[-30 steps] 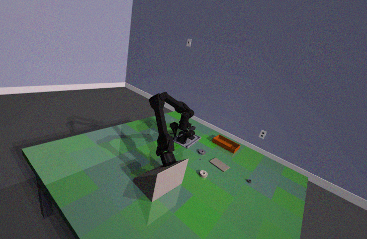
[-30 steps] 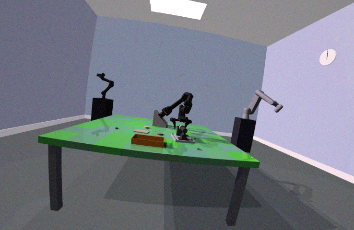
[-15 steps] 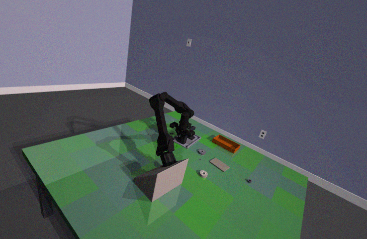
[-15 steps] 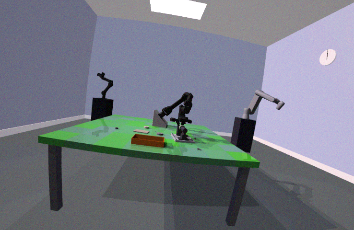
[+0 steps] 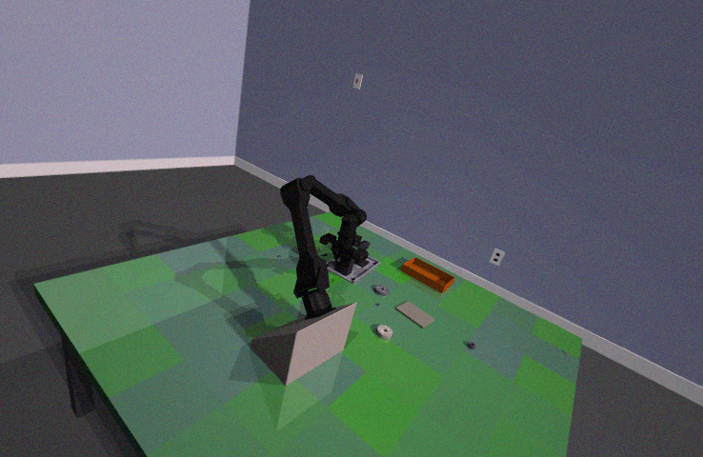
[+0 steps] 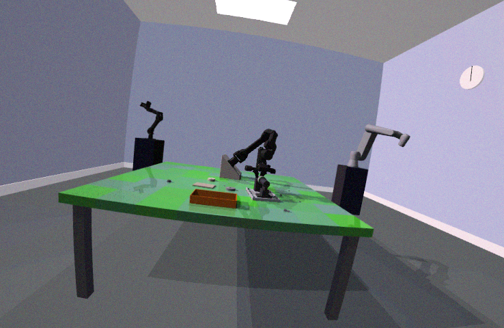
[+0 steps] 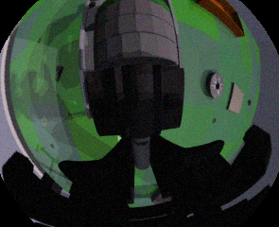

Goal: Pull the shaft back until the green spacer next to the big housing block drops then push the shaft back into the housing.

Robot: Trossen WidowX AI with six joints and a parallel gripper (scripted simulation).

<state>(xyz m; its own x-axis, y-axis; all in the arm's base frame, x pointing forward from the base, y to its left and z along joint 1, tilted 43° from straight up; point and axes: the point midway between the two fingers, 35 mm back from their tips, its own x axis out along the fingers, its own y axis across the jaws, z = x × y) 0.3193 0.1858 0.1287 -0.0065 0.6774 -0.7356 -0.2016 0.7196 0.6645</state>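
Right now my gripper tip is 9 cm short of the thin green spacer, 2 cm to the right of it and 3 cm below it. From my gripper tip the other things lie so: white ring: 10 cm behind, 32 cm to the right, 4 cm below; then grey washer: 9 cm ahead, 16 cm to the right, 4 cm below; then flat grey plate: 8 cm ahead, 32 cm to the right, 4 cm below.
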